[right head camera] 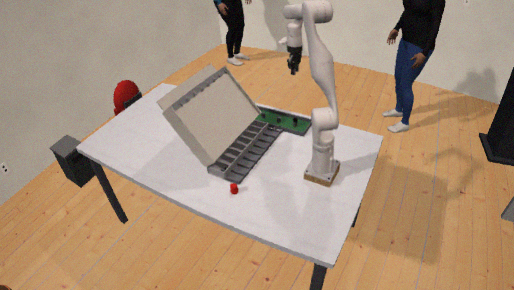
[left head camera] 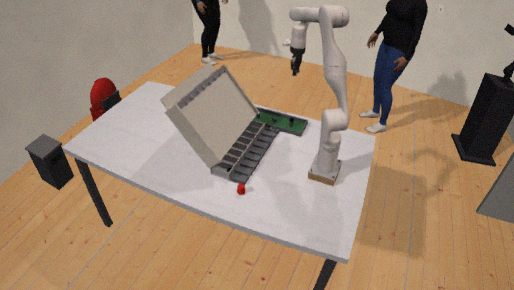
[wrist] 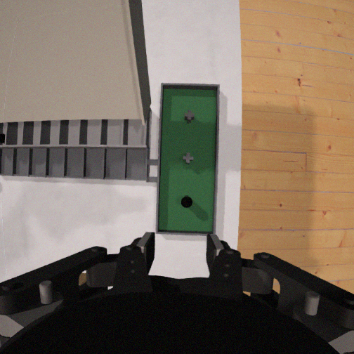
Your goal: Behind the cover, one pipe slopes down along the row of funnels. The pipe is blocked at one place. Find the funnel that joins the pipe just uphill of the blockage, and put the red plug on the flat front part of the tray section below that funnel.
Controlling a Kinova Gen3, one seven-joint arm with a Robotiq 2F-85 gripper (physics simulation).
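Frame: origin at the arm's base, x left, y down, z back, level; millimetres.
Seen in the pictures: gripper, between the fingertips: [right head camera: 294, 73] [left head camera: 295, 74]; arm's base, origin of its link: [right head camera: 322, 166] [left head camera: 325, 166].
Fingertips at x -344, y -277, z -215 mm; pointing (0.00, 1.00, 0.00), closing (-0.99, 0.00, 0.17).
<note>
Pixels of each thing's top centre, then the offset from my fingertips to it. "pt": a spot on its surface instead.
- red plug, centre of its top: [left head camera: 241, 186] [right head camera: 233, 185] dy +293, dx +547, dz -136 mm
- grey sectioned tray, a spot on its surface: [left head camera: 220, 171] [right head camera: 216, 171] pt dy +296, dx +480, dz -251 mm
- funnel row, a spot on its surface: [left head camera: 202, 86] [right head camera: 200, 87] pt dy +6, dx +241, dz -409 mm
- green-floored tray, a spot on its surface: [right head camera: 301, 133] [left head camera: 298, 133] pt dy +315, dx +72, dz +55 mm
- black round-topped piece, centre of its top: [right head camera: 295, 117] [left head camera: 291, 118] dy +277, dx -8, dz +2 mm
The red plug [left head camera: 241, 189] [right head camera: 234, 188] stands on the table off the near end of the tray. The beige cover [left head camera: 215, 115] [right head camera: 215, 115] [wrist: 65, 60] leans back above the grey sectioned tray [left head camera: 220, 171] [right head camera: 217, 173] [wrist: 75, 146]; the funnel row [left head camera: 202, 86] [right head camera: 197, 90] runs along its top edge. The pipe is hidden. A black object [wrist: 2, 138] shows in a rear compartment at the wrist view's left edge. My gripper [left head camera: 295, 73] [right head camera: 293, 71] [wrist: 180, 244] is open and empty, high above the far side of the table, away from the plug.
A green-floored tray [left head camera: 298, 133] [right head camera: 301, 133] [wrist: 217, 150] adjoins the sectioned tray's far end. It holds two grey cross-shaped pegs [wrist: 189, 116] [wrist: 188, 158] and a black round-topped piece [left head camera: 291, 121] [right head camera: 295, 121] [wrist: 186, 202]. Two people stand beyond the table.
</note>
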